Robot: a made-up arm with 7 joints. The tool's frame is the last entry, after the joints.
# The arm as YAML. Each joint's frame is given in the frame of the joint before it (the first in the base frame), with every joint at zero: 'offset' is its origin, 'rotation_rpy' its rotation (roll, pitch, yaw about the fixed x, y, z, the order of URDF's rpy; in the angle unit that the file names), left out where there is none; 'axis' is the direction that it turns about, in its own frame. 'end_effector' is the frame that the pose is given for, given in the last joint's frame.
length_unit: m
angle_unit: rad
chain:
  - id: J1
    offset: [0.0, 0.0, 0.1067]
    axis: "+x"
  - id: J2
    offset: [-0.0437, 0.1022, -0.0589]
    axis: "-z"
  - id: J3
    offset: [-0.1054, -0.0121, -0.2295]
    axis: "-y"
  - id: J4
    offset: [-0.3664, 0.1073, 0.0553]
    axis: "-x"
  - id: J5
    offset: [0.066, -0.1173, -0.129]
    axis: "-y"
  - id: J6
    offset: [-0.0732, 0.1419, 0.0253]
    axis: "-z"
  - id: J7
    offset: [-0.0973, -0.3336, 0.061]
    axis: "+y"
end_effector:
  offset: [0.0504, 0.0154, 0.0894]
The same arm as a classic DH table. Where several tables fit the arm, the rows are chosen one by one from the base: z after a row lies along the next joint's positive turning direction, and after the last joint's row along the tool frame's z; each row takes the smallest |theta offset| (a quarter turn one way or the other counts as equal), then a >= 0, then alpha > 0; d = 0 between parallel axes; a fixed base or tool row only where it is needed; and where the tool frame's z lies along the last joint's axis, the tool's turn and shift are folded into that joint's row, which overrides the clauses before.
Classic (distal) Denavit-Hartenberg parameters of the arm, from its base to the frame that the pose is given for. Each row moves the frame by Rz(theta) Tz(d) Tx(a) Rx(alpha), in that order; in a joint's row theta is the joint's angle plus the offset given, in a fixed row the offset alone. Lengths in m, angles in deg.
base (fixed): a 0.0000  alpha 90.00  d 0.1067  theta_offset 90.00
J1: a 0.1022  alpha 90.00  d -0.0437  theta_offset 0.00
J2: a 0.1054  alpha 90.00  d 0.2884  theta_offset -90.00
J3: a 0.0553  alpha -90.00  d -0.0952  theta_offset -90.00
J4: a -0.1290  alpha 90.00  d 0.3004  theta_offset 0.00
J5: a 0.0732  alpha -90.00  d -0.0246  theta_offset 90.00
J6: a 0.0973  alpha -90.00  d -0.0863  theta_offset 0.00
J7: a -0.0504  alpha -90.00  d -0.3182  theta_offset 0.00
tool (fixed): a 0.0000  alpha 0.00  d 0.0894  theta_offset 180.00

